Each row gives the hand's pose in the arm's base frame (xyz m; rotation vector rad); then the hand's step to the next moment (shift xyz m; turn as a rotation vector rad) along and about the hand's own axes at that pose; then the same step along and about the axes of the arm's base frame.
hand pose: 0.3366 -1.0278 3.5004 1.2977 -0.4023 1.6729
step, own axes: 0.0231 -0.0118 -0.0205 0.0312 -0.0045 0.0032
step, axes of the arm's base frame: -0.0017 0.0317 0.0092 0.0059 0.0147 0.0275
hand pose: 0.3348 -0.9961 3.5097 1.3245 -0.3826 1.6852
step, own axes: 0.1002 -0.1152 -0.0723 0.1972 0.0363 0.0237
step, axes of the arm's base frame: 0.0507 0.1586 0.0288 -0.0129 0.0565 0.1934
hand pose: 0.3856 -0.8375 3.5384 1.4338 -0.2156 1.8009
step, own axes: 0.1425 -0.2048 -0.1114 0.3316 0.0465 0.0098
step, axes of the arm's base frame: 0.0506 0.2679 0.0183 -0.0342 0.1220 0.3101
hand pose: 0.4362 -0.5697 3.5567 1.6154 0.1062 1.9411
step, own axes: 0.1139 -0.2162 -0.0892 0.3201 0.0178 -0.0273
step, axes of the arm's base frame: -0.0052 0.2596 -0.0161 -0.0560 0.1512 0.2784
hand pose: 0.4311 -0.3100 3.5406 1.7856 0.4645 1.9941
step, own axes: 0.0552 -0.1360 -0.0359 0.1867 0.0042 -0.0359
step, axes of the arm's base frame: -0.0284 0.1460 -0.0267 -0.0520 0.0941 0.1569
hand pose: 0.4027 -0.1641 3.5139 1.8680 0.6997 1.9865
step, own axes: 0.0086 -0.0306 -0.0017 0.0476 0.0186 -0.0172
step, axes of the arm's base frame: -0.0054 0.0298 -0.0098 -0.0196 0.0085 0.0495
